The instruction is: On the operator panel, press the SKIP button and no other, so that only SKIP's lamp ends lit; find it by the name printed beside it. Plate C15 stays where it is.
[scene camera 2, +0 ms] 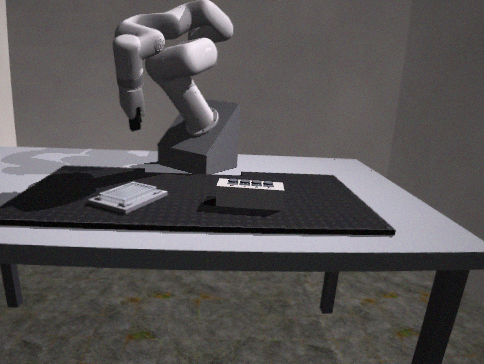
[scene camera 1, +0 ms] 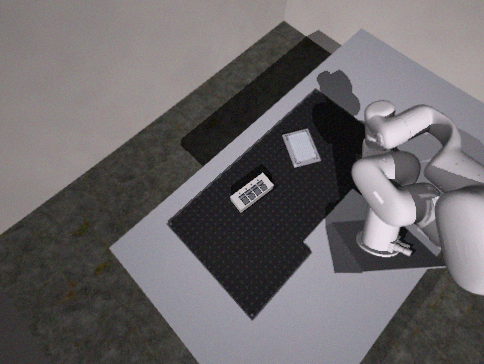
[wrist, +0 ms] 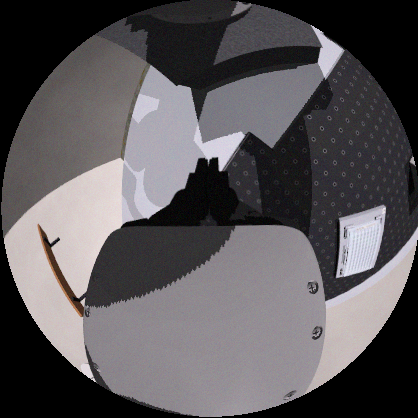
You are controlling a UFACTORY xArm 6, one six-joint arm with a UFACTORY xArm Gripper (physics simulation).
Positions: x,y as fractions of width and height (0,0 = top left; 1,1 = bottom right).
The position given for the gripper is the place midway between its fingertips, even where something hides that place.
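Note:
An operator panel (scene camera 2: 0.47,0.53) is in view, and the same operator panel (scene camera 1: 0.49,0.55) is visible here too. A plate C15 (scene camera 2: 0.28,0.53) can be seen as well, also at (wrist: 0.87,0.57). With these things is the gripper (scene camera 2: 0.28,0.36).

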